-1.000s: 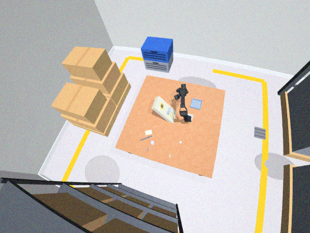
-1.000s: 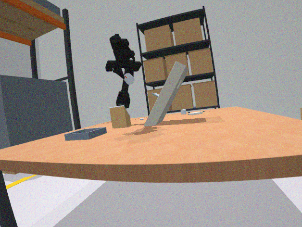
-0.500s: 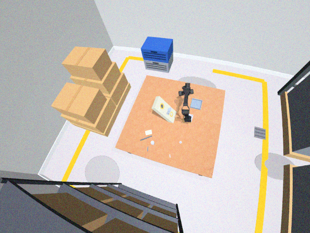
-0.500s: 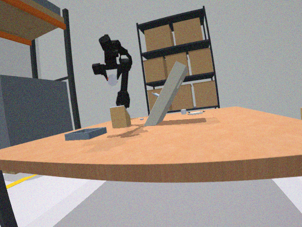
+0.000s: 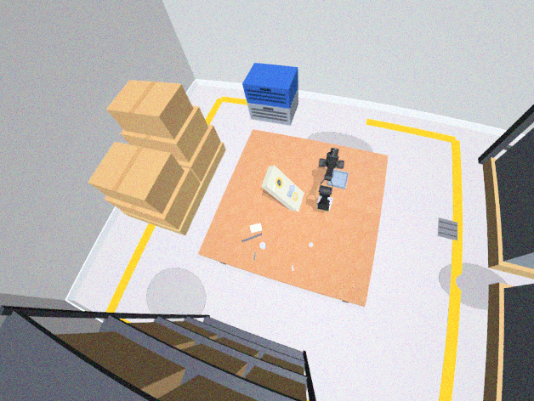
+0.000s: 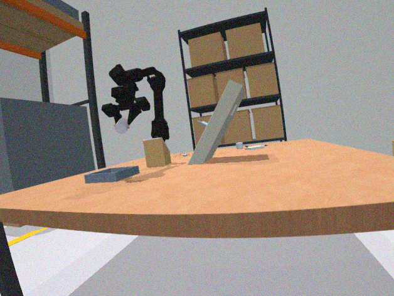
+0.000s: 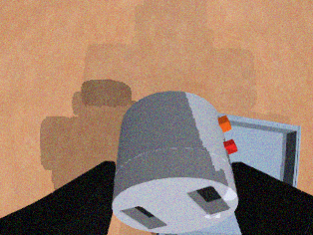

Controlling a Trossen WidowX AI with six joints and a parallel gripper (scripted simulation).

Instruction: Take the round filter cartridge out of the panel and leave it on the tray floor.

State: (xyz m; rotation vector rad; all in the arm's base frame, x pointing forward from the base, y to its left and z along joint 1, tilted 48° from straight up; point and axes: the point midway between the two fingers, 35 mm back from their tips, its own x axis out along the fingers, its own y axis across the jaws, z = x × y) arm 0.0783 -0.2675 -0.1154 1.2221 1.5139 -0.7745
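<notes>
Now: gripper tip 8 cm past the shallow grey-blue tray, 1 cm to the left of it and 19 cm above it. Also, from my gripper tip: white card (35 cm ahead, 66 cm to the left, 19 cm below); then round filter cartridge (right at my gripper tip); then service panel (26 cm ahead, 33 cm to the left, 3 cm below).
</notes>
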